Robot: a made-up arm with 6 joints.
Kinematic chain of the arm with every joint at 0, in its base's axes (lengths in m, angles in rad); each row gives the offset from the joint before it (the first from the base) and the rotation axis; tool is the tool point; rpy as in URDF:
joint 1: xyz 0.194 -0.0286 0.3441 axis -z
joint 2: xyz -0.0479 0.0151 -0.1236 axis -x
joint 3: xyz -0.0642 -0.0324 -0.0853 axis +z
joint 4: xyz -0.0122 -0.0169 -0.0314 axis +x
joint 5: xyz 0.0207 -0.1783 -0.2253 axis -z
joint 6: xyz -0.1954 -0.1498 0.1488 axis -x
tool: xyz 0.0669 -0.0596 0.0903 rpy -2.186 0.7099 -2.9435
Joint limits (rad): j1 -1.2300..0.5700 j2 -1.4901..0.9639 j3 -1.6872..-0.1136 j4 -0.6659..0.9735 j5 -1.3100..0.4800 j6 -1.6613..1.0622
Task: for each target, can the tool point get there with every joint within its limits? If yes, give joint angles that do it. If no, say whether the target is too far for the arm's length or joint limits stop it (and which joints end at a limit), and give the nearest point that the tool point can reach.
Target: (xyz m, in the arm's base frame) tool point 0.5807 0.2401 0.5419
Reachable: no: joint limits stop it (at a limit: joint 1, joint 3, joint 4, joint 5) | nearest point 0.4629 -0.0485 0.5258 | short by 0.312 m
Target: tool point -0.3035 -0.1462 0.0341
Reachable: yes | joints -0.1883 -1.2890 -1.0530 -0.2201 -0.2580 -0.0686
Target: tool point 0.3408 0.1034 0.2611
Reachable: no: joint limits stop it (at a limit: joint 1, joint 3, joint 4, joint 5) | nearest point 0.5039 -0.1083 0.3444 | short by 0.280 m
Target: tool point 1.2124 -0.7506 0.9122
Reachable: no: too far | nearest point 0.5998 -0.3802 0.4514 | short by 0.851 m
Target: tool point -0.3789 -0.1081 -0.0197
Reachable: yes | joints -0.4263 -1.0697 -1.5666 0.2088 -0.8207 -0.6303
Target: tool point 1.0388 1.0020 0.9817
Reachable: no: too far | nearest point 0.3197 0.4855 0.3681 | short by 1.077 m
